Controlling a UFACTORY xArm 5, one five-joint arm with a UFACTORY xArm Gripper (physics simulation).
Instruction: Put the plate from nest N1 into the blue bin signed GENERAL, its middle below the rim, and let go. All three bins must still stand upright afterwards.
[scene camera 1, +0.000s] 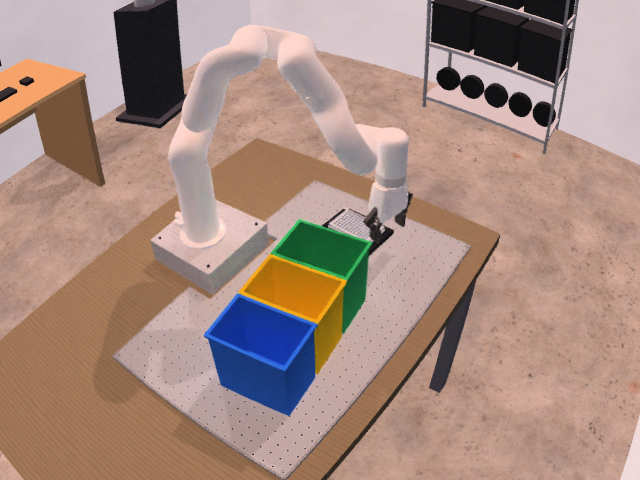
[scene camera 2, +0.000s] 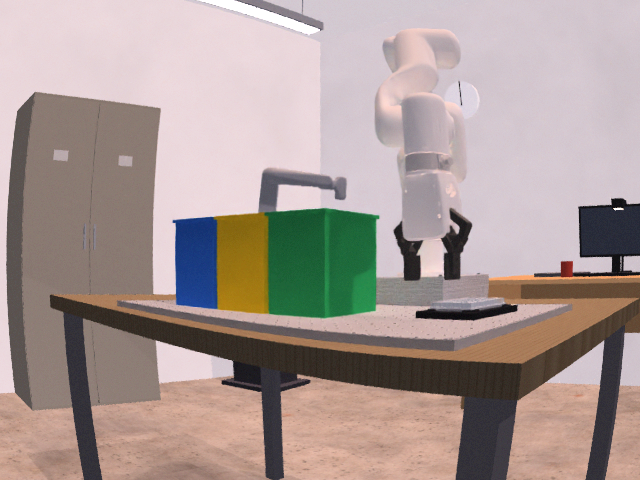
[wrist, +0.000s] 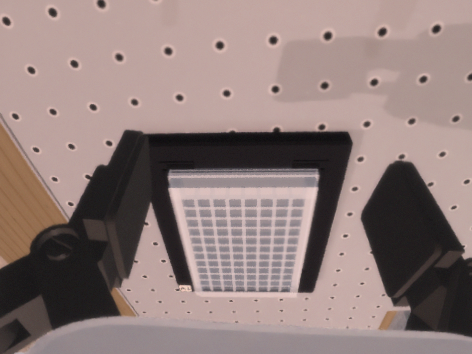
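My gripper (scene camera 2: 431, 280). Gridded plate (scene camera 2: 470, 303), (scene camera 1: 348, 222) and (wrist: 244, 231). Black nest (wrist: 241, 149). Yellow bin (scene camera 1: 315, 296). Green bin (scene camera 2: 321, 262) and (scene camera 1: 329, 251); out of frame in the wrist view. Blue bin (scene camera 1: 265, 354) and (scene camera 2: 195, 239); out of frame in the wrist view.
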